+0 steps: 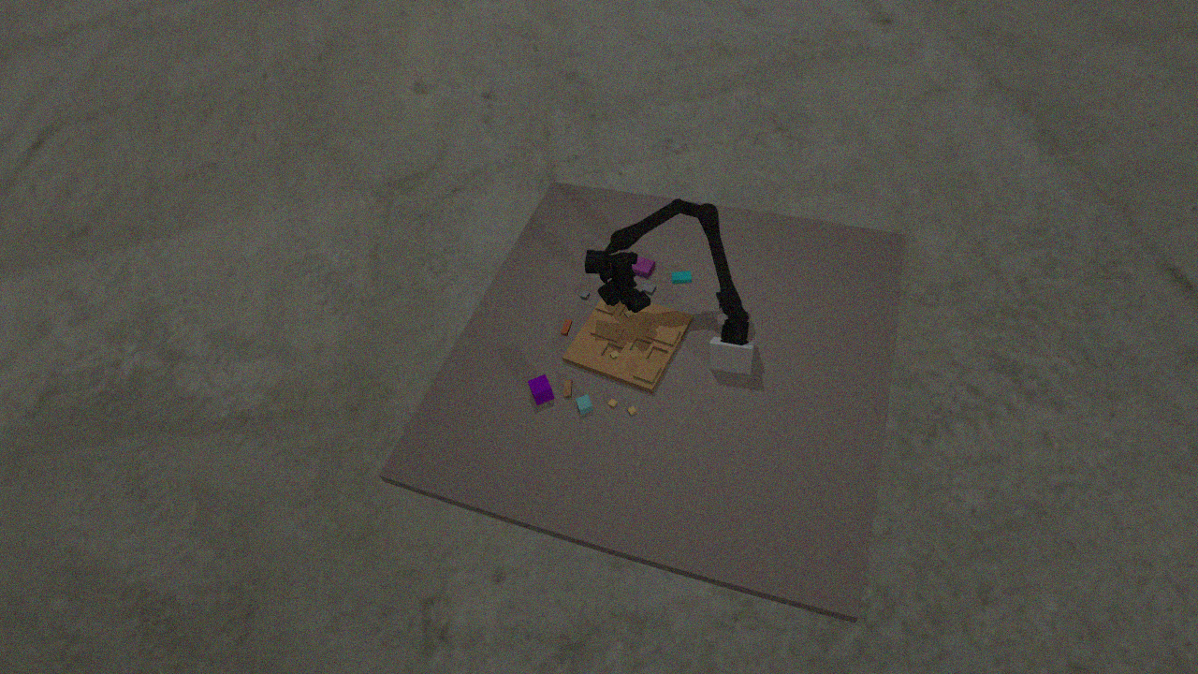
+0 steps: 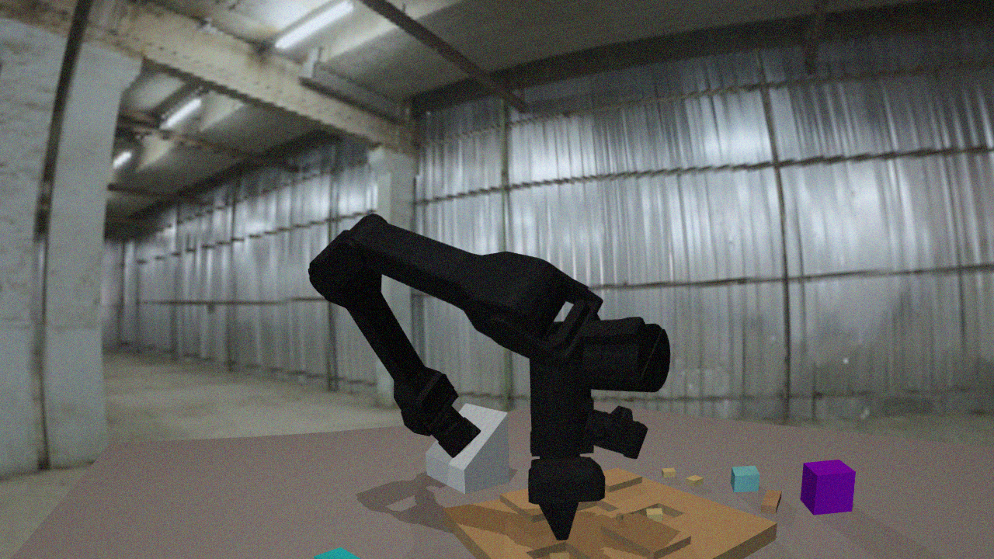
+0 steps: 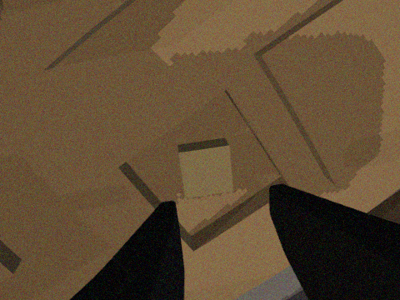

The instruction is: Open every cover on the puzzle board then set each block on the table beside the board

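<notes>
My gripper tip is 210 mm to the left of the teal block, 100 mm past it and 40 mm above it. Also, from my gripper tip: magenta block (200 mm to the right, 40 mm below, 30 mm ahead); then brown block (120 mm to the right, 70 mm ahead, 20 mm below); then orange cube (180 mm to the right, 140 mm ahead, 30 mm below).
</notes>
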